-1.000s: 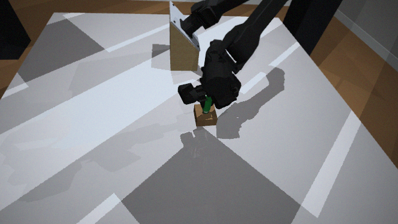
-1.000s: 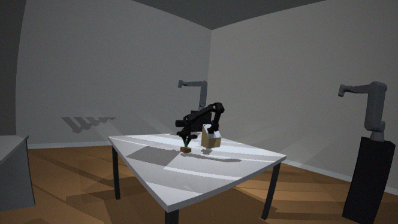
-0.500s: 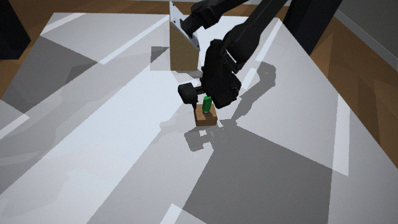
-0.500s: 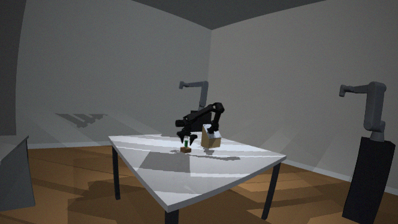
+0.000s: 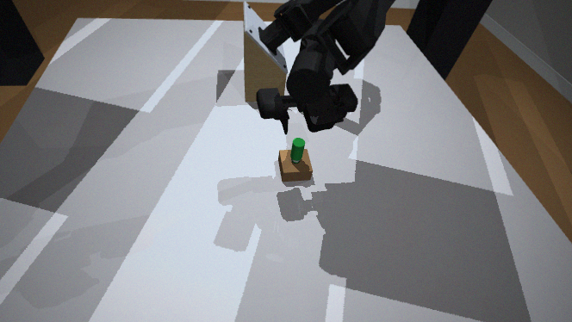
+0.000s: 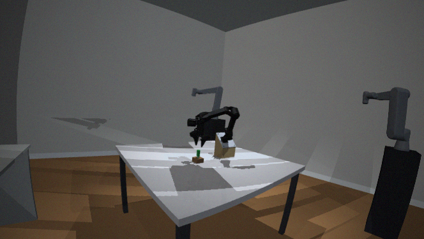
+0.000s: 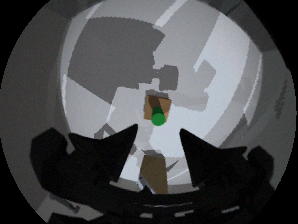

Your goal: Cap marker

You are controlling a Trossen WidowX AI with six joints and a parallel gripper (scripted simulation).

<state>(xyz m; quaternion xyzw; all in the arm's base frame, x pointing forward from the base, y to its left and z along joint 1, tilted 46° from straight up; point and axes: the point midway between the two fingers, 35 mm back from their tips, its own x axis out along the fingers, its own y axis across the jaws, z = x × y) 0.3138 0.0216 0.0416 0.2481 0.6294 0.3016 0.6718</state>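
My gripper tip is 6 cm above the green cap. From my gripper tip the other things lie so: brown holder block (11 cm below); green marker (6 cm below).
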